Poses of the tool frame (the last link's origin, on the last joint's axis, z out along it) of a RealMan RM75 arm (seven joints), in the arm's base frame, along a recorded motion.
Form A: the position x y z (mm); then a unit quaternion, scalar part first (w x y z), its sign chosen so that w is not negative.
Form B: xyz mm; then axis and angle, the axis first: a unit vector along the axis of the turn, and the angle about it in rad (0 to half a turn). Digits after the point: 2 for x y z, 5 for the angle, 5 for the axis.
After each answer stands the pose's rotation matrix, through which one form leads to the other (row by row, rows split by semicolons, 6 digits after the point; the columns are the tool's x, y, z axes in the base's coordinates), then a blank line. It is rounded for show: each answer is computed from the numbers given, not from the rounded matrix.
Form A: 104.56 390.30 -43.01 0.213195 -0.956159 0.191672 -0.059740
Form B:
104.56 390.30 -43.01 -0.97866 0.19618 -0.06115 2.71190
0.919386 -0.341066 0.195969; -0.392011 -0.835619 0.384796; 0.032515 -0.430598 -0.901958

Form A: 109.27 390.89 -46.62 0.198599 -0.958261 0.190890 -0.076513
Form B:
109.27 390.89 -46.62 -0.97774 0.19477 -0.07807 2.74174
0.915413 -0.335454 0.222460; -0.396236 -0.848239 0.351409; 0.070818 -0.409831 -0.909408

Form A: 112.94 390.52 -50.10 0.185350 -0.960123 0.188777 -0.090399
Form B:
112.94 390.52 -50.10 -0.97705 0.19211 -0.09199 2.76874
0.912382 -0.328988 0.243568; -0.396009 -0.860017 0.321787; 0.103609 -0.390048 -0.914947

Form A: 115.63 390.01 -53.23 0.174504 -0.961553 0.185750 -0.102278
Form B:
115.63 390.01 -53.23 -0.97654 0.18864 -0.10387 2.79079
0.910072 -0.321521 0.261520; -0.392913 -0.870091 0.297594; 0.131863 -0.373586 -0.918175

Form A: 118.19 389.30 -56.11 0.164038 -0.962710 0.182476 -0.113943
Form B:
118.19 389.30 -56.11 -0.97593 0.18498 -0.11551 2.81203
0.907439 -0.313961 0.279254; -0.388725 -0.879588 0.274258; 0.159522 -0.357426 -0.920217

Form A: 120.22 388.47 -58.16 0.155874 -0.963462 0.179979 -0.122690
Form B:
120.22 388.47 -58.16 -0.97538 0.18221 -0.12421 2.82857
0.905110 -0.308557 0.292522; -0.385054 -0.886622 0.256194; 0.180306 -0.344520 -0.921301

